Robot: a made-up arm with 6 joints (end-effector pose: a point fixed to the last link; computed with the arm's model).
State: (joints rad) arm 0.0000 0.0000 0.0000 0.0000 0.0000 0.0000
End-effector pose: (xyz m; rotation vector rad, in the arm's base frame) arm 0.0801 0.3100 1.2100 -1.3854 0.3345 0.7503
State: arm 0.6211 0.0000 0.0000 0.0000 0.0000 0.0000
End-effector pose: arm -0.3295 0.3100 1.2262 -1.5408 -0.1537 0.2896
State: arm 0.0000 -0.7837 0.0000 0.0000 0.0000 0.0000
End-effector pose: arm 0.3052 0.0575 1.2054 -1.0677 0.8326 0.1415
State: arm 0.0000 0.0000 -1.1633 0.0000 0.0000 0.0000
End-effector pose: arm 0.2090 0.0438 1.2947 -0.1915 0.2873 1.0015
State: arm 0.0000 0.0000 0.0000 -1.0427 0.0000 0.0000
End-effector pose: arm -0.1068 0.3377 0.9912 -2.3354 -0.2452 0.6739
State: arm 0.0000 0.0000 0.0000 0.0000 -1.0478 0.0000
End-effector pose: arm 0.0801 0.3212 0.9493 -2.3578 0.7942 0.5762
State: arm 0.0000 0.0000 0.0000 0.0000 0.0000 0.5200
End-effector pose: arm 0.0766 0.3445 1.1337 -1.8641 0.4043 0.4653
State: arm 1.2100 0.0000 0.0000 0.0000 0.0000 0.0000
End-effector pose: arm -0.6582 0.3100 1.0177 -1.5897 -0.6143 -0.1734
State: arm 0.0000 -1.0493 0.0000 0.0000 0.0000 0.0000
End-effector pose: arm 0.3289 -0.0572 1.1992 -0.9346 0.9791 -0.0663
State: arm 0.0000 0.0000 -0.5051 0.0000 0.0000 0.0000
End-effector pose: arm 0.1325 0.2078 1.2899 -0.8717 0.3226 0.8898
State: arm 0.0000 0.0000 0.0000 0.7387 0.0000 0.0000
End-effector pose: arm 0.2210 0.1589 1.2446 -0.6720 0.6401 0.7130
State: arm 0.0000 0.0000 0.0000 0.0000 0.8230 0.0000
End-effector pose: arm 0.0801 0.1370 1.3265 -0.6064 0.0061 0.7655
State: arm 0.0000 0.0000 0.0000 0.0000 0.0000 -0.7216
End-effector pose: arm 0.1135 0.2174 1.2694 -0.6837 0.2220 1.0480
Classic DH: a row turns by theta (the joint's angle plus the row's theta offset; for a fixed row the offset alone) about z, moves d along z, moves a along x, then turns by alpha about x. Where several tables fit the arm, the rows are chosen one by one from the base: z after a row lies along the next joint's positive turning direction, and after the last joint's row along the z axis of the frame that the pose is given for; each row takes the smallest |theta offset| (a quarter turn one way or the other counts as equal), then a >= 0, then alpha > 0; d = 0 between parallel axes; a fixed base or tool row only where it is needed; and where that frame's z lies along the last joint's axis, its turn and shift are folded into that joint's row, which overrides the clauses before.
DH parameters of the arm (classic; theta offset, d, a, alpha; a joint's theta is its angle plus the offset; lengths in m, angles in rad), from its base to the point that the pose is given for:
base (fixed): 0 0.58 -0.15 1.5708
joint 1: 0.0538 0.0484 0.0696 -1.505
joint 2: -1.1408 0.4611 -0.062 1.4394
joint 3: -0.3306 -0.1705 -0.0202 2.6131
joint 4: 0.5392 -0.003 -0.0354 0.8203
joint 5: 1.1261 -0.1021 -0.0022 2.6819
joint 6: 0.1506 -0.2284 -0.0786 1.8148
tool (fixed): -0.774 0.1471 0 0

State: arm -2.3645 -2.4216 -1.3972 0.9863 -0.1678 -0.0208
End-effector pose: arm 0.2915 -0.3951 0.4629 -0.5958 1.3495 -1.5436
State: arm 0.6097 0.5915 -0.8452 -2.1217 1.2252 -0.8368
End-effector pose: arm -0.5921 0.0647 1.1192 -1.1872 -1.2441 2.5215
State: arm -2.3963 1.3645 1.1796 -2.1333 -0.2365 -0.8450
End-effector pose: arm -0.0873 0.0076 0.3479 -1.2707 -1.7485 1.4147
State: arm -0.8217 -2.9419 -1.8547 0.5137 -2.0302 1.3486
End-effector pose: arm 0.2058 -0.3875 0.8010 -0.6082 2.9205 -0.2283
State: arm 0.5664 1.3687 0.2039 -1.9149 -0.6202 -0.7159
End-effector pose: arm -0.3591 0.0221 0.6509 1.6756 1.5785 0.4833
